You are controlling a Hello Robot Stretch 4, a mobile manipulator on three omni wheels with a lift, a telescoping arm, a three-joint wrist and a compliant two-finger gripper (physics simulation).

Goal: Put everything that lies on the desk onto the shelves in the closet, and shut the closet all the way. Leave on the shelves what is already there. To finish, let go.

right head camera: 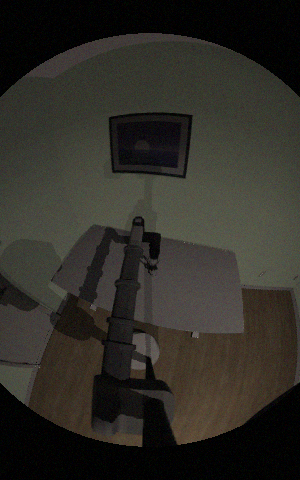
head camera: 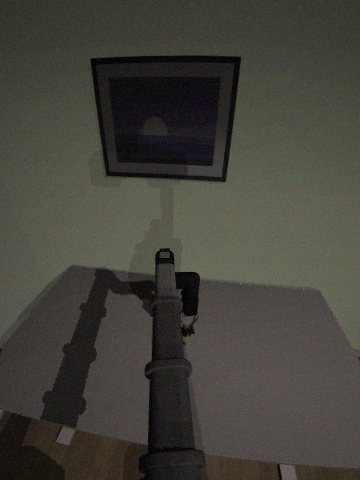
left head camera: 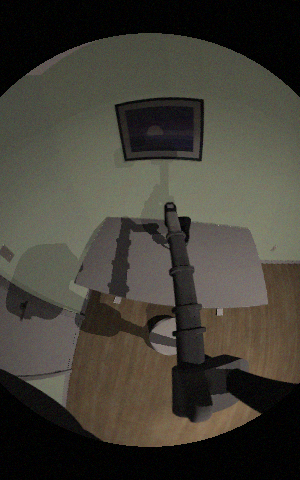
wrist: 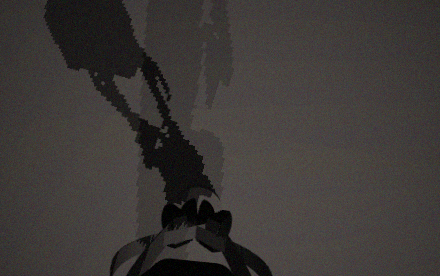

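Note:
The grey desk (head camera: 280, 370) (left head camera: 230, 270) (right head camera: 200, 295) stands against the green wall. My gripper (head camera: 188, 331) (right head camera: 152, 270) (wrist: 197, 215) is over the desk, right of the arm's end, low near the top. In the wrist view its fingertips are drawn together and almost touch. A small grey rounded thing (wrist: 201, 192) shows its curved edge right at the fingertips, mostly hidden by them. I cannot see any of it clearly between the tips. The picture is dark. The closet and its shelves cannot be made out.
The arm (head camera: 171, 400) reaches out across the desk and casts long shadows on it. A round light top (left head camera: 160, 330) (right head camera: 150, 345) stands in front of the desk, partly behind the arm. Another grey surface (left head camera: 35, 345) (right head camera: 20, 340) is at the left. A framed picture (head camera: 165, 120) hangs on the wall.

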